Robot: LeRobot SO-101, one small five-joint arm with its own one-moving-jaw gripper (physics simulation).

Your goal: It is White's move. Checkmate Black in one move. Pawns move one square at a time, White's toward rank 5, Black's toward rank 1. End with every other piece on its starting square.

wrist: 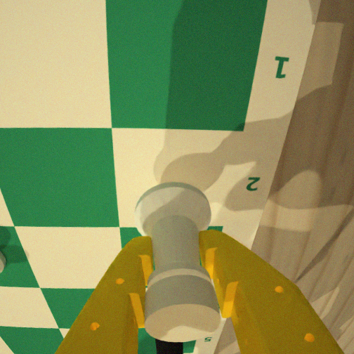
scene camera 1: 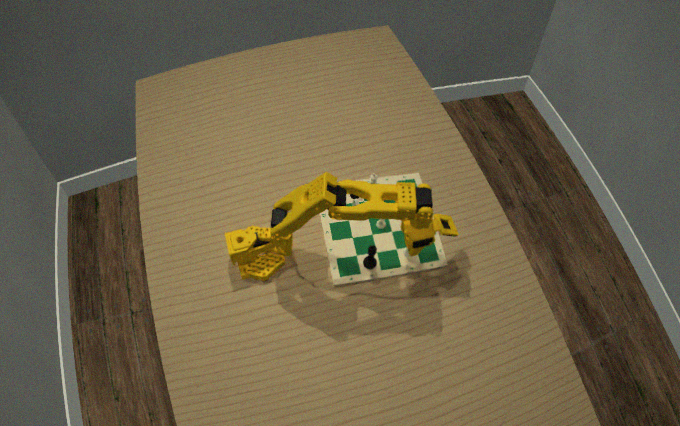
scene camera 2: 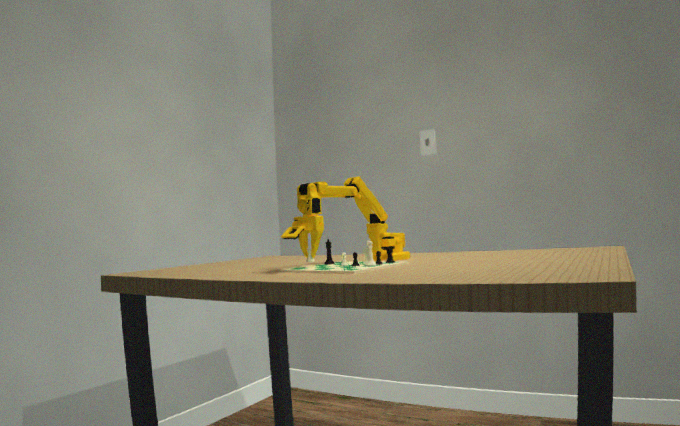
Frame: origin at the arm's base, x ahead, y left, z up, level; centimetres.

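Seen in the pictures: hand at its tool point: [scene camera 1: 408, 246] [scene camera 2: 312, 255]; arm's base at its link origin: [scene camera 1: 268, 252] [scene camera 2: 387, 259].
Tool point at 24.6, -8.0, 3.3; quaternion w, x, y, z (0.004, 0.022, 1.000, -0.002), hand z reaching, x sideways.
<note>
Pixels of each thing's top centre, then the offset from my tool point to it, as dx, dy, dz. Level surfaces: height alone.
- board at its top centre: [scene camera 1: 380, 224] [scene camera 2: 344, 265] -2.7, +7.3, -2.7
- tall black king at its top centre: [scene camera 1: 372, 246] [scene camera 2: 328, 238] -7.3, +0.2, +3.7
- small white pawn at its top centre: [scene camera 1: 382, 216] [scene camera 2: 343, 252] -2.5, +7.2, +0.5
- tall white piece at its top centre: [scene camera 2: 369, 238] -1.8, +14.7, +3.7
- taller black piece at its top centre: [scene camera 2: 389, 248] -9.2, +16.1, +0.6
- wooden table at its surface level: dz -3.3
My gripper [scene camera 1: 412, 253] [scene camera 2: 310, 256] [wrist: 175, 237] is shut on a white rook-like piece [scene camera 1: 411, 257] [scene camera 2: 310, 260] [wrist: 175, 245], upright between the jaws. Its base shows over the light square beside the rank 2 label on the board [scene camera 1: 383, 272] [scene camera 2: 311, 269] [wrist: 290, 30]; whether it touches is unclear. The tall black king [scene camera 1: 369, 259] [scene camera 2: 328, 252] stands on a near-edge light square in scene camera 1. A small white pawn [scene camera 1: 381, 223] [scene camera 2: 344, 258] stands on a green square. A tall white piece [scene camera 2: 369, 252] and small black pawns [scene camera 2: 355, 259] [scene camera 2: 378, 258] stand upright.
A taller black piece [scene camera 2: 389, 254] stands near the arm's base. The top of a white piece [scene camera 1: 373, 178] shows beyond the arm, which hides part of the board and some pieces. A white piece's edge [wrist: 1, 261] shows at the wrist view's left. The wooden table [scene camera 1: 240, 125] [scene camera 2: 476, 268] surrounds the board.
</note>
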